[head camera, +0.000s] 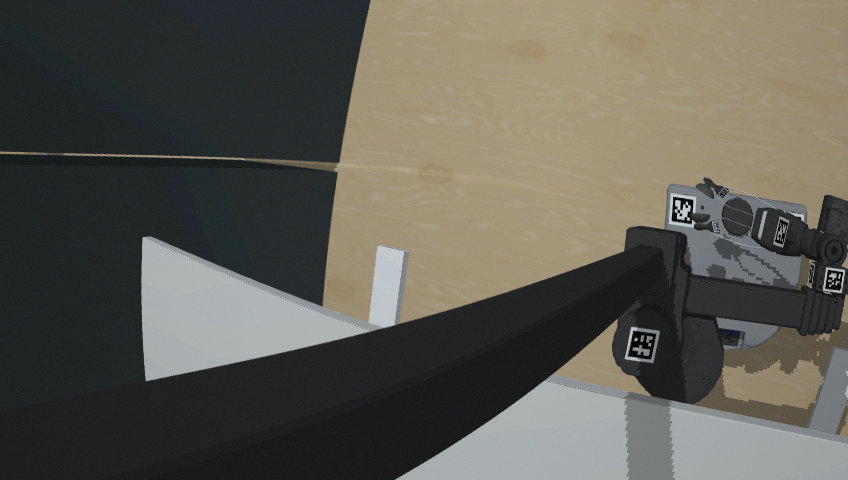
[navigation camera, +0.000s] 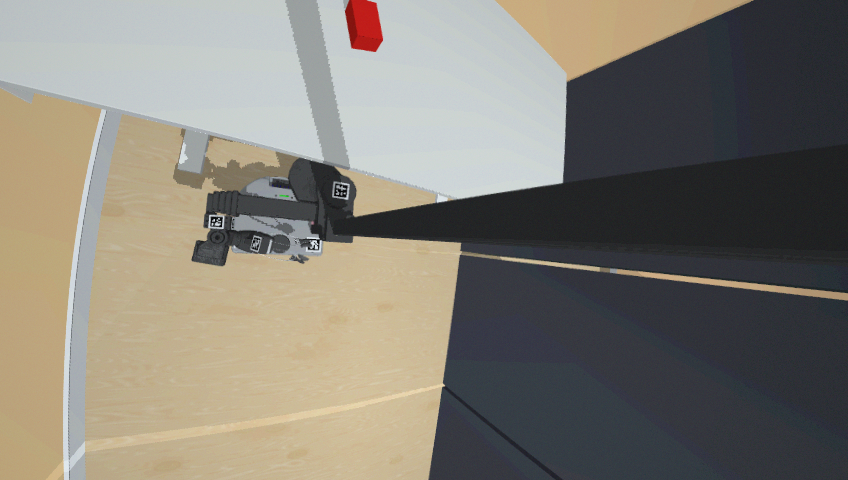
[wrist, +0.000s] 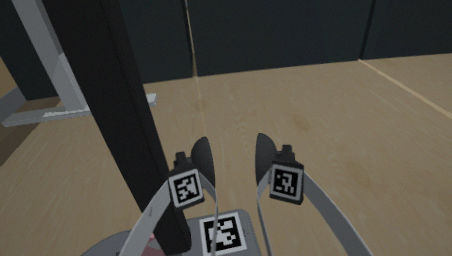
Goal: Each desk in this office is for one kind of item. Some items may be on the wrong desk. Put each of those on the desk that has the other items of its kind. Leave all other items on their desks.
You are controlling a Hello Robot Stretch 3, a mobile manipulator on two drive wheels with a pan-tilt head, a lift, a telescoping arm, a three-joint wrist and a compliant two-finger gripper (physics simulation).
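Where they show: gripper, fingertip midpoint: (head camera: 693, 200) (navigation camera: 310, 252) (wrist: 233, 153); robot's base, link origin: (head camera: 735, 217) (navigation camera: 279, 241).
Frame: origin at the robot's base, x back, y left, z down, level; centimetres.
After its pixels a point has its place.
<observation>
A red box-shaped item (navigation camera: 364, 24) @[x 50.8, y 9.8, z -76.5 cm] lies on a white desk (head camera: 208, 309) @[x 22.8, y 76.2, z -72.0 cm] (navigation camera: 464, 107) @[x 45.5, y 43.0, z -72.0 cm], near the top edge of the navigation view. In the head view the dark mast crosses in front of the desk and hides part of it. My gripper (head camera: 702, 203) @[x -1.7, y 9.5, z -34.6 cm] (navigation camera: 301, 251) @[x -1.7, y 9.5, z -34.6 cm] (wrist: 233, 153) @[x -1.7, y 9.5, z -34.6 cm] is open, with nothing between its fingertips. It is folded back over the robot's base, beside the desk's long edge and away from the red item. Other desk items do not show in these views.
A dark partition (head camera: 178, 77) @[x -19.4, y 107.6, z -62.9 cm] (navigation camera: 624, 356) @[x -32.3, y 106.7, z -99.5 cm] (wrist: 280, 35) @[x -45.8, y 105.9, z -17.3 cm] stands past the end of the desk. The desk's white leg (head camera: 387, 285) @[x 27.3, y 87.9, z -2.5 cm] (navigation camera: 193, 151) @[x 34.0, y -35.7, z -2.5 cm] (wrist: 65, 85) @[x 52.3, y 87.4, z -14.4 cm] shows near the floor. The robot's base (head camera: 737, 261) @[x 8.4, y -1.1, z -16.0 cm] (navigation camera: 276, 223) @[x 7.7, y -1.9, z -16.0 cm] is close alongside the desk. A wall with a pale skirting (navigation camera: 80, 333) @[x -36.9, y -66.1, z -4.0 cm] runs at the left.
</observation>
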